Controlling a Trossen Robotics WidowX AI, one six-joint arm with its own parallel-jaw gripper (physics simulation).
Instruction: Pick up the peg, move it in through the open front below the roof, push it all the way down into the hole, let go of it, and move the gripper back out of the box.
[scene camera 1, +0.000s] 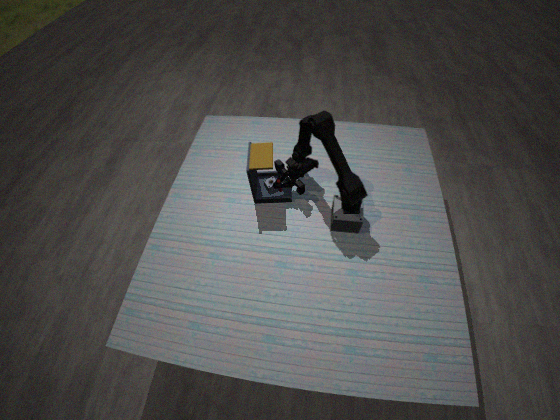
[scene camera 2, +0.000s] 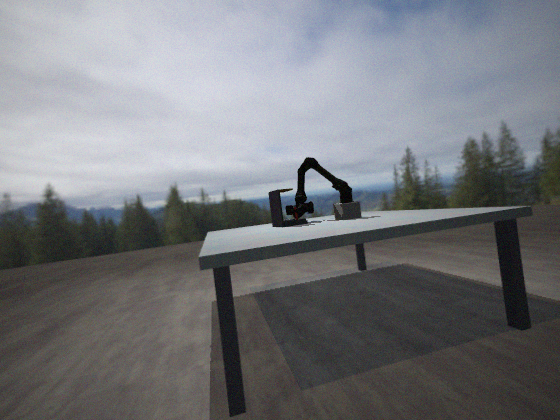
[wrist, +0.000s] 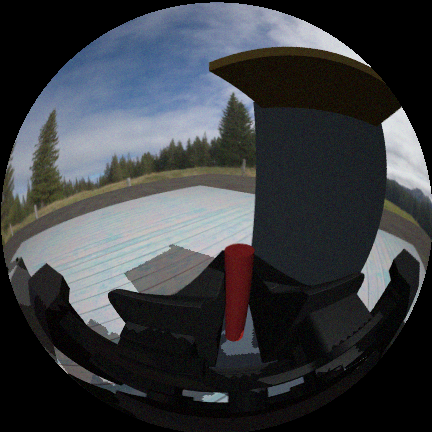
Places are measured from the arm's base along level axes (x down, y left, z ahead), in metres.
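Pixels of known places: gripper, fingertip midpoint: (scene camera 1: 273, 187) (scene camera 2: 293, 211) (wrist: 234, 255); arm's base, link origin: (scene camera 1: 350, 206) (scene camera 2: 347, 202).
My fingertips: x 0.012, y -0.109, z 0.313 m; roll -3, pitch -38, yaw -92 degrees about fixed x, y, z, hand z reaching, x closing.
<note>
For each thing: its top centre in the pictures, then the offset to it from my fingertips. "spot": a spot on its surface instead. Level surfaces: height alone.
- red peg, top centre: (wrist: 242, 253) (scene camera 1: 279, 180) (scene camera 2: 295, 207) dx -0.023, dy -0.019, dz -0.024 m
- yellow roof, top centre: (wrist: 316, 61) (scene camera 1: 268, 154) (scene camera 2: 285, 189) dx -0.138, dy -0.057, dz +0.010 m
- dark base, surface spot: (scene camera 1: 272, 201) spot: dx +0.072, dy +0.025, dz +0.009 m
- light patch with a small dark spot, surface spot: (scene camera 1: 270, 183) spot: dx +0.053, dy -0.062, dz +0.021 m
- pale striped table top, surface height: dx +0.086 m
The red peg (scene camera 1: 278, 181) (scene camera 2: 296, 215) (wrist: 238, 295) stands roughly upright between the fingers of my gripper (scene camera 1: 280, 183) (wrist: 234, 255), which is shut on it. The box has a yellow roof (scene camera 1: 261, 156) (wrist: 300, 82), a dark back wall (scene camera 2: 275, 209) (wrist: 320, 195) and a dark base (scene camera 1: 272, 201). My gripper is low over the base, at the open front side and below the roof's height. A light patch with a small dark spot (scene camera 1: 270, 183) shows on the base beside the fingertips. The peg's lower end is over the base; whether it touches or enters the hole cannot be told.
The box stands on a pale striped table top (scene camera 1: 300, 310) (scene camera 2: 250, 242). The back wall rises beyond the fingers, and the roof juts out above from its top edge. The arm's grey base block (scene camera 1: 347, 223) (scene camera 2: 347, 211) stands on the table to the right of the box.
</note>
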